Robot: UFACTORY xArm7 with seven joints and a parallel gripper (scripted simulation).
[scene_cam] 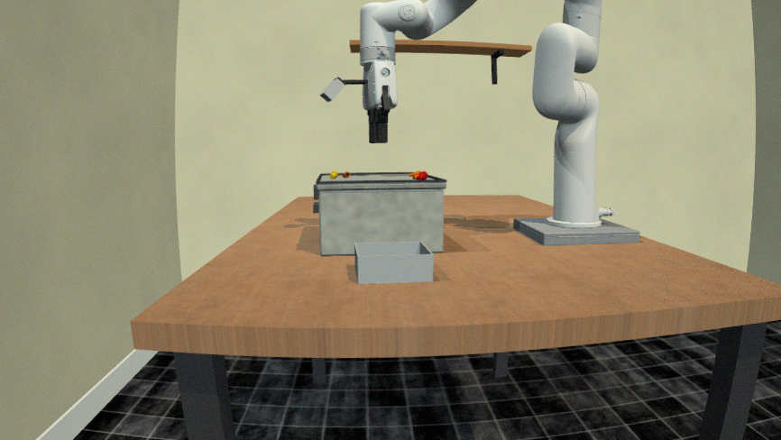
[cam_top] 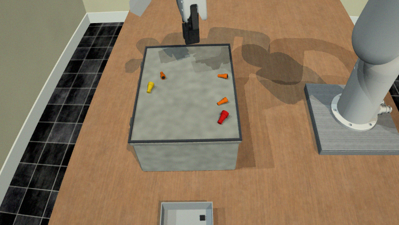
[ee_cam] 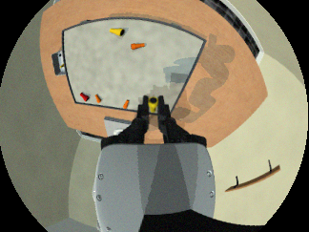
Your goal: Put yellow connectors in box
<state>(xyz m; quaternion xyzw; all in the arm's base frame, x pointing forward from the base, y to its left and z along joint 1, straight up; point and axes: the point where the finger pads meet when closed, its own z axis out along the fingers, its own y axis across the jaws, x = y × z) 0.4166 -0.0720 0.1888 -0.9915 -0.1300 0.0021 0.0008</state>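
Right now the red connector is 7 cm behind my hand, 17 cm to the left of it and 8 cm below it. Also, from my hand: grey tool case: 1 cm ahead, 8 cm to the left, 12 cm below.
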